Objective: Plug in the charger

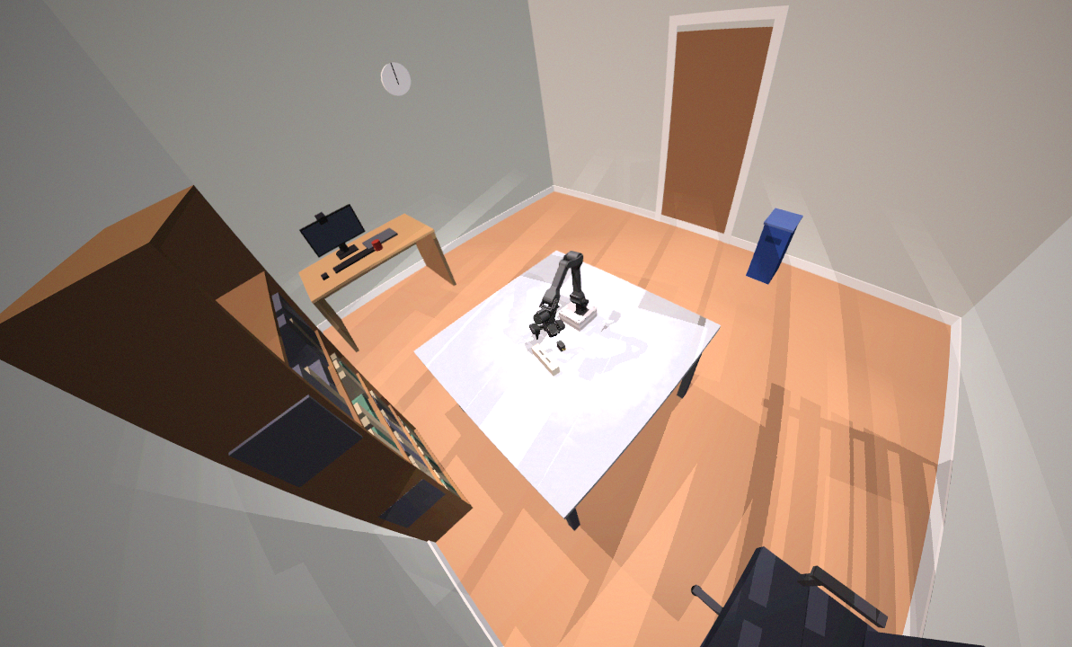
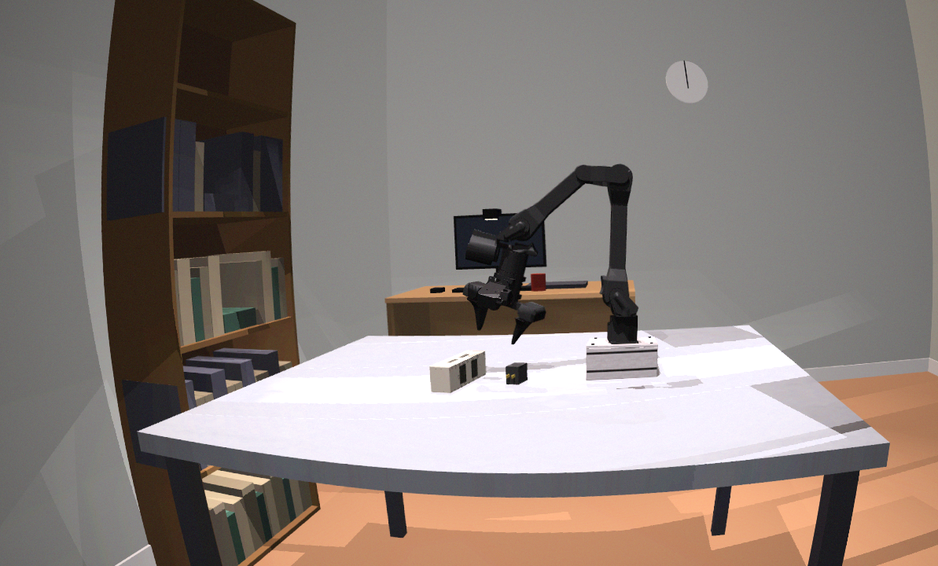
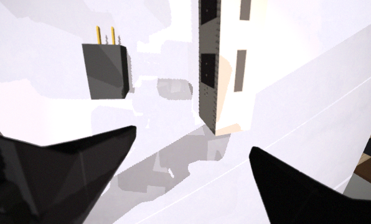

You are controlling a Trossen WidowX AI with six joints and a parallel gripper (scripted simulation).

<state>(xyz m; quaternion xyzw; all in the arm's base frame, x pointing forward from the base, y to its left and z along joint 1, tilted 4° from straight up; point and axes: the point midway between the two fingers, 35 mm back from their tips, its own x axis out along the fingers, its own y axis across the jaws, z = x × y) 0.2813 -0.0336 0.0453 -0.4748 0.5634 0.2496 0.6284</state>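
Right now my gripper tip is 8 cm to the right of the two-prong charger, 7 cm above it and 4 cm past it.
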